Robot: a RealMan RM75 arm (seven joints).
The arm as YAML. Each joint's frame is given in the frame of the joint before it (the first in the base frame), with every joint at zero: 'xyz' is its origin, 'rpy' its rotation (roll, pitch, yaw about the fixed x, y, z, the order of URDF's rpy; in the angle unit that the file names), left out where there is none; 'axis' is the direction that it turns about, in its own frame. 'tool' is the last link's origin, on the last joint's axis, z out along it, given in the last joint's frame.
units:
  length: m
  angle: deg
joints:
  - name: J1
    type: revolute
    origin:
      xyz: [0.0, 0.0, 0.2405]
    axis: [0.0, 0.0, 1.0]
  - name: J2
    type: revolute
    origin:
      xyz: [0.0, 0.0, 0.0]
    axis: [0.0, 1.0, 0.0]
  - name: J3
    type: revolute
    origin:
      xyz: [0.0, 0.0, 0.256]
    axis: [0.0, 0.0, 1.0]
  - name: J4
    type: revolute
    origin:
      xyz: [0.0, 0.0, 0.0]
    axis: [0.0, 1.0, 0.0]
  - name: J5
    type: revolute
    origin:
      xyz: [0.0, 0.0, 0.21]
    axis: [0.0, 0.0, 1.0]
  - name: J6
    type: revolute
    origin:
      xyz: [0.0, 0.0, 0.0]
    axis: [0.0, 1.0, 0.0]
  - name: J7
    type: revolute
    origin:
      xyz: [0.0, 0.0, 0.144]
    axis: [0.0, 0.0, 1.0]
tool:
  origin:
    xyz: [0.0, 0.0, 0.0]
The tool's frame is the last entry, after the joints.
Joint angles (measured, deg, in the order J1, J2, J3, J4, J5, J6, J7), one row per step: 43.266 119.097 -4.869 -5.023 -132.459 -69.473 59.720; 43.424 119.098 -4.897 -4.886 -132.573 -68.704 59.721; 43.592 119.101 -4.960 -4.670 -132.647 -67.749 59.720; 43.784 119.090 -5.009 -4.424 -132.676 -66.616 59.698; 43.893 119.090 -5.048 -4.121 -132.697 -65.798 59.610; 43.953 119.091 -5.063 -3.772 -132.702 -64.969 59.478; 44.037 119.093 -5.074 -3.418 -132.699 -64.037 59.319; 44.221 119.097 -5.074 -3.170 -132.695 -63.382 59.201; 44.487 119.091 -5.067 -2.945 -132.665 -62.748 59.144; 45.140 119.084 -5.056 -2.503 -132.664 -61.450 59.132; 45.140 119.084 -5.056 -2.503 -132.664 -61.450 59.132; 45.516 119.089 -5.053 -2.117 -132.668 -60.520 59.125; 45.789 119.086 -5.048 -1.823 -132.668 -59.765 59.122; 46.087 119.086 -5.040 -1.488 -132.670 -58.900 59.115; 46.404 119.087 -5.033 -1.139 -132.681 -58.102 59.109; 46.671 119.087 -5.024 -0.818 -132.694 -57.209 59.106
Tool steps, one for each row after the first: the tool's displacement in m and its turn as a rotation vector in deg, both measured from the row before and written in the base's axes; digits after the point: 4 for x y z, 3 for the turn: 0.0005 0.0010 -0.0010 0.044 -0.547 -0.269; 0.0006 0.0011 -0.0013 0.051 -0.624 -0.376; 0.0008 0.0015 -0.0013 0.142 -0.718 -0.470; 0.0005 0.0005 -0.0014 0.031 -0.466 -0.319; 0.0007 0.0003 -0.0015 0.040 -0.442 -0.360; 0.0008 0.0005 -0.0015 0.081 -0.522 -0.381; -0.0003 0.0009 -0.0011 0.062 -0.365 -0.141; -0.0008 0.0013 -0.0009 0.079 -0.322 -0.107; -0.0022 0.0031 -0.0018 0.097 -0.657 -0.161; 0.0000 0.0000 0.0000 0.000 0.000 0.000; -0.0012 0.0015 -0.0016 0.006 -0.425 -0.207; -0.0007 0.0012 -0.0012 0.027 -0.360 -0.203; -0.0007 0.0012 -0.0014 0.030 -0.415 -0.242; -0.0010 0.0012 -0.0014 -0.009 -0.364 -0.179; -0.0004 0.0011 -0.0013 0.042 -0.453 -0.284
